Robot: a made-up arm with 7 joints. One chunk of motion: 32 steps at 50 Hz.
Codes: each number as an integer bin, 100 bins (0 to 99) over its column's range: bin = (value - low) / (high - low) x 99, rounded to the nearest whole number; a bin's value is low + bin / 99 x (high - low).
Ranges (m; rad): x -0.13..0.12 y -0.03..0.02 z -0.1..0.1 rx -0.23..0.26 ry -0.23..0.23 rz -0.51..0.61
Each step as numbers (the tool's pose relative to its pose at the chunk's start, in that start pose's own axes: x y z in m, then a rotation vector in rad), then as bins.
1 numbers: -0.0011 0.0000 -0.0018 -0.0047 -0.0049 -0.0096
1 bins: 51 59 49 46 48 44
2 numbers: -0.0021 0.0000 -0.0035 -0.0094 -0.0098 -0.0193
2 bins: 51 59 48 45 47 43
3 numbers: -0.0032 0.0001 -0.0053 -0.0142 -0.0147 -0.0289
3 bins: 50 60 47 44 46 43
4 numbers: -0.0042 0.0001 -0.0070 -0.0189 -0.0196 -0.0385
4 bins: 50 60 46 43 45 42
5 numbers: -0.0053 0.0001 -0.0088 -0.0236 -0.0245 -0.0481
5 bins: 49 60 45 42 44 41
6 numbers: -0.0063 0.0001 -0.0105 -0.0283 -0.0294 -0.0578
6 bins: 49 60 44 41 43 40
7 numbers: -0.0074 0.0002 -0.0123 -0.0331 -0.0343 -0.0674
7 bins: 49 60 43 40 42 39
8 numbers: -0.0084 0.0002 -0.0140 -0.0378 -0.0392 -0.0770
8 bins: 48 60 43 39 41 38
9 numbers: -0.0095 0.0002 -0.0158 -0.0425 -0.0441 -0.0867
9 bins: 48 60 42 38 40 37
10 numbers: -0.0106 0.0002 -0.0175 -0.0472 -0.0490 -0.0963
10 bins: 47 60 41 37 39 37
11 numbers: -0.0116 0.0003 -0.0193 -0.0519 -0.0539 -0.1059
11 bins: 47 60 40 36 38 36
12 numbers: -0.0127 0.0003 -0.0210 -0.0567 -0.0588 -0.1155
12 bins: 46 60 39 35 37 35
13 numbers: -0.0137 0.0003 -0.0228 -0.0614 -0.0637 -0.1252
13 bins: 46 60 38 34 36 34
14 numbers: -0.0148 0.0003 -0.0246 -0.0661 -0.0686 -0.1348
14 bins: 46 60 37 33 35 33
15 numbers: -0.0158 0.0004 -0.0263 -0.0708 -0.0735 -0.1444
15 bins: 45 60 36 32 34 32
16 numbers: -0.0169 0.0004 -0.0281 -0.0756 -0.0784 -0.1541
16 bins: 45 60 36 31 33 31
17 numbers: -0.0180 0.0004 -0.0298 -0.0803 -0.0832 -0.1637
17 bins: 44 60 35 30 32 31
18 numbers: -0.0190 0.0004 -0.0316 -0.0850 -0.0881 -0.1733
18 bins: 44 60 34 29 31 30
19 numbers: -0.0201 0.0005 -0.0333 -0.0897 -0.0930 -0.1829
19 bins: 44 60 33 28 29 29
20 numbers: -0.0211 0.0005 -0.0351 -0.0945 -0.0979 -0.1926
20 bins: 43 60 32 27 28 28
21 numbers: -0.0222 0.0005 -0.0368 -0.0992 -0.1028 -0.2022
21 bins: 43 60 31 26 27 27
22 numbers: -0.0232 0.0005 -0.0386 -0.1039 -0.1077 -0.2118
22 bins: 42 60 30 25 26 26
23 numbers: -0.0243 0.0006 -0.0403 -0.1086 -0.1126 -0.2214
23 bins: 42 61 30 25 25 26
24 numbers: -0.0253 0.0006 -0.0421 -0.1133 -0.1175 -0.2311
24 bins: 41 61 29 24 24 25
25 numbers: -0.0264 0.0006 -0.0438 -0.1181 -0.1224 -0.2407
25 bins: 41 61 28 23 23 24
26 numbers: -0.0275 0.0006 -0.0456 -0.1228 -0.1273 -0.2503
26 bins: 41 61 27 22 22 23
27 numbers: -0.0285 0.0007 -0.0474 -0.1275 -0.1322 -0.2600
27 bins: 40 61 26 21 21 22
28 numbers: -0.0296 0.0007 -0.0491 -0.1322 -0.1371 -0.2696
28 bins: 40 61 25 20 20 21
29 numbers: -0.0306 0.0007 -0.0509 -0.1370 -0.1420 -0.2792
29 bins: 39 61 24 19 19 20
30 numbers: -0.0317 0.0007 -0.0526 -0.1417 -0.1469 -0.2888
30 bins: 39 61 23 18 18 20
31 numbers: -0.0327 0.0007 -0.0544 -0.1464 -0.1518 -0.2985
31 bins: 39 61 23 17 17 19
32 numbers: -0.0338 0.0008 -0.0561 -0.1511 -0.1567 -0.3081
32 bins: 38 61 22 16 16 18
